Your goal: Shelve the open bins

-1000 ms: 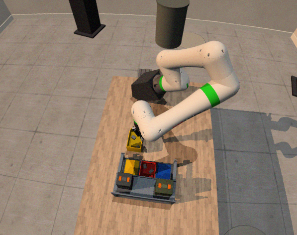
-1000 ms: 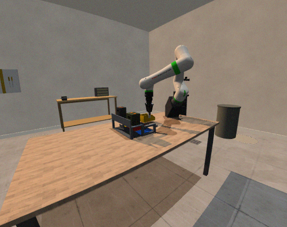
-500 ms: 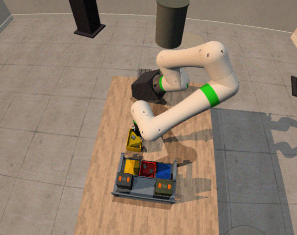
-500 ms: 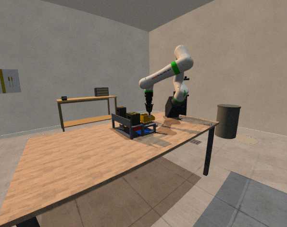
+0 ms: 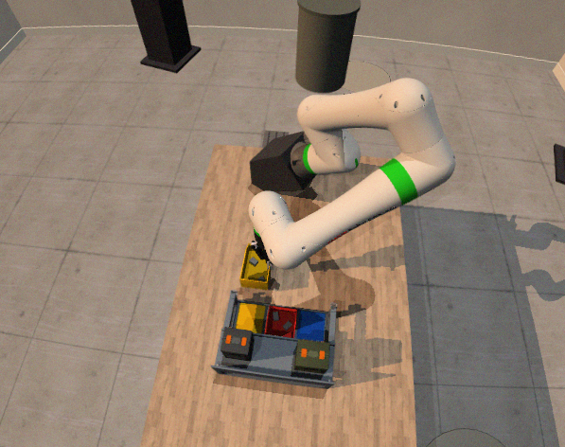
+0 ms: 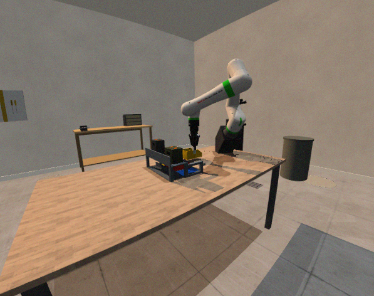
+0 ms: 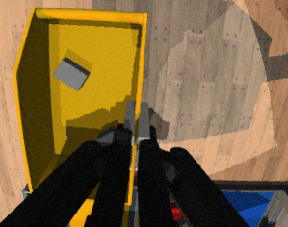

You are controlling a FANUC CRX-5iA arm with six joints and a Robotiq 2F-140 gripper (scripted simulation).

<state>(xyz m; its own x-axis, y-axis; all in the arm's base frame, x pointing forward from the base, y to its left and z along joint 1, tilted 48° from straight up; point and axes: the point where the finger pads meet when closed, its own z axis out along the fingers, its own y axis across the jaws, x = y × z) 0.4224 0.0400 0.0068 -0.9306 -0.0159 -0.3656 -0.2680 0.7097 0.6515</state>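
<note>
Now: hand 1 cm short of the yellow bin, 5 cm to the left of it and 4 cm above it. Round my hand: red bin: 20 cm ahead, 13 cm to the left, 6 cm below; red mark: 20 cm ahead, 13 cm to the left, 10 cm below; yellow mark: 23 cm ahead, 2 cm to the left, 10 cm below.
</note>
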